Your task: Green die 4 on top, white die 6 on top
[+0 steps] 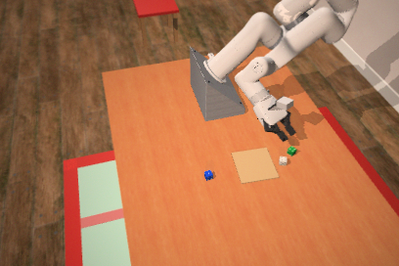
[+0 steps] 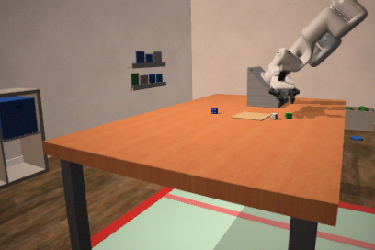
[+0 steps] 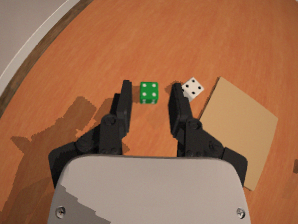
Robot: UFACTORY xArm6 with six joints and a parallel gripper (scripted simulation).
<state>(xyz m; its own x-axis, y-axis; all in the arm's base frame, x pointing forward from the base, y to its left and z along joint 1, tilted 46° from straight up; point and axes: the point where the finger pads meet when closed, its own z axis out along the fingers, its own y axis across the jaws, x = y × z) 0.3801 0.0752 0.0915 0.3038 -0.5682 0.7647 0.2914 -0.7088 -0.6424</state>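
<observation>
Now: hand 7 cm above the green die, 4 cm short of it and 1 cm to the right of it. Round my hand: tan mat: 14 cm to the right, 8 cm below, 3 cm ahead; blue die: 32 cm to the right, 7 cm below, 1 cm ahead; white die: 7 cm below, 6 cm ahead, 4 cm to the right.
</observation>
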